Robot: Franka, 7 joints.
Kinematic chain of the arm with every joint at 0, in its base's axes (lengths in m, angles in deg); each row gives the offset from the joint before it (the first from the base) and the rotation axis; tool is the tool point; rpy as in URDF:
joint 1: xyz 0 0 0.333 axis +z
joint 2: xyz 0 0 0 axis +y
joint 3: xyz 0 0 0.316 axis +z
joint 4: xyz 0.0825 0 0 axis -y
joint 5: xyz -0.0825 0 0.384 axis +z
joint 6: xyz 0 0 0 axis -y
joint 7: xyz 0.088 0 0 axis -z
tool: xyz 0 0 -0.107 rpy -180 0 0
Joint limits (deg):
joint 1: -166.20..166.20
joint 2: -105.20..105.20
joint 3: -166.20..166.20
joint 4: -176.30..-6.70
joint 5: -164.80..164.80
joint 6: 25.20..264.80
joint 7: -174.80..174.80
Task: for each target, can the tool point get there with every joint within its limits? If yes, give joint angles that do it. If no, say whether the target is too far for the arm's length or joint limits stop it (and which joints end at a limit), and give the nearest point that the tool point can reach.
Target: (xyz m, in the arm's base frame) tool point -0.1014 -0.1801 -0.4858
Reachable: no: joint limits stop it (at a limit: joint 2) | nearest point -0.1088 -0.1932 -0.3572 | short by 0.129 m
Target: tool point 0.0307 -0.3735 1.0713
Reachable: yes | joints -29.26 -5.48 -45.34 -45.86 -34.56 125.72 51.43
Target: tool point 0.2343 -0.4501 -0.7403
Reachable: no: too far | nearest point 0.1894 -0.3639 -0.3454 | short by 0.407 m
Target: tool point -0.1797 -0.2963 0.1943
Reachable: yes | joints -128.61 20.90 23.25 -139.83 127.29 213.57 -38.31
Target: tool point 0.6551 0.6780 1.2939
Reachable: no: too far | nearest point 0.4175 0.4321 0.9454 | short by 0.488 m
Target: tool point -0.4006 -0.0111 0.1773
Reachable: yes | joints -96.94 70.09 -82.45 -151.94 119.29 71.12 -97.05
